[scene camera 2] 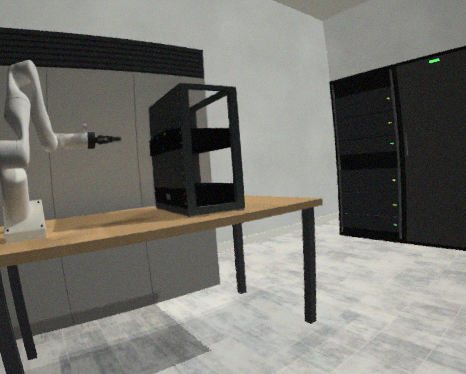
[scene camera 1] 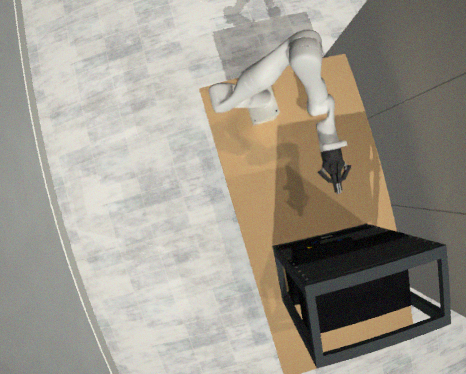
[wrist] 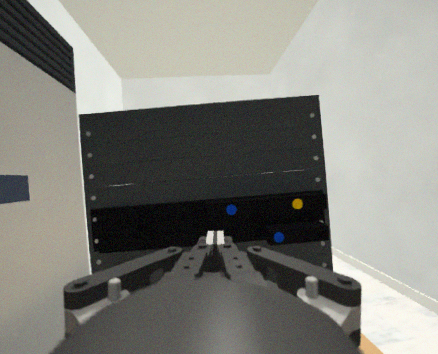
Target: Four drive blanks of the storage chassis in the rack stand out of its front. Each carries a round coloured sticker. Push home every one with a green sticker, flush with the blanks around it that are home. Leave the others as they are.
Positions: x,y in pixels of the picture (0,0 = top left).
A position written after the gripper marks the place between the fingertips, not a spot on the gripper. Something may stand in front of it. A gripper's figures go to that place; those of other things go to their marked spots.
Labels:
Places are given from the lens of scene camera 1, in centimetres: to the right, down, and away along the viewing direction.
gripper (scene camera 1: 338,193): 39, 2, 102
rack (scene camera 1: 340,278): 32, 27, 81

